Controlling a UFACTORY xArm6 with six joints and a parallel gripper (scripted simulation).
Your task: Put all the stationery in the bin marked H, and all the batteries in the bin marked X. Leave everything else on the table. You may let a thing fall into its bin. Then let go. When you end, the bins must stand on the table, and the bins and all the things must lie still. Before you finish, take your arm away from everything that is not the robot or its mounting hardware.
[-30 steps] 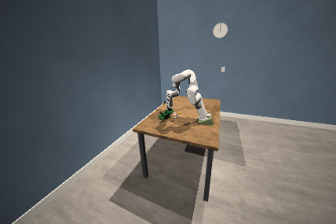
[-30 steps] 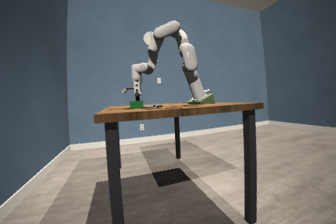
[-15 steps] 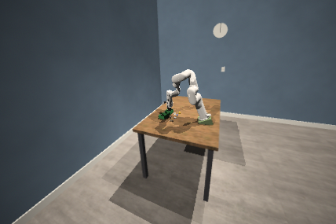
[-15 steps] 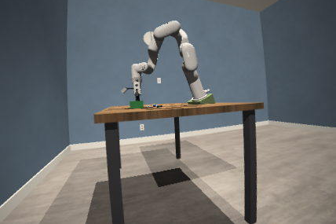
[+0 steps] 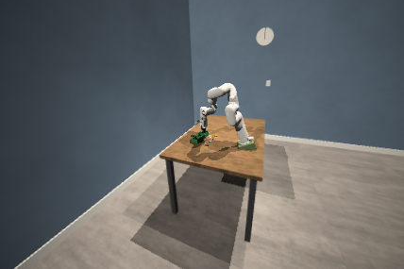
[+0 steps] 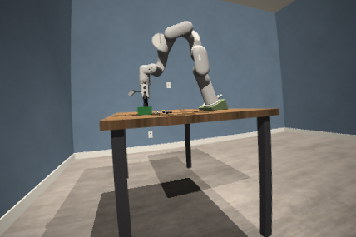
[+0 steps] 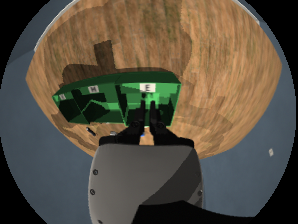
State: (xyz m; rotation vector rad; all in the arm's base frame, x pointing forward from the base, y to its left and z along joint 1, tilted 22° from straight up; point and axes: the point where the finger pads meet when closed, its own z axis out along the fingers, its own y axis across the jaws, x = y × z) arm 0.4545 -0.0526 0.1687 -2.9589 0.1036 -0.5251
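Right now the bin is 10 mm ahead of my hand, 80 mm to the left of it and 30 mm below it. The rest, counted from my hand: blue battery: 130 mm behind, 30 mm to the left, 50 mm below; pale patterned piece: 80 mm behind, 50 mm below; white ring: 70 mm behind, 110 mm to the left, 50 mm below.
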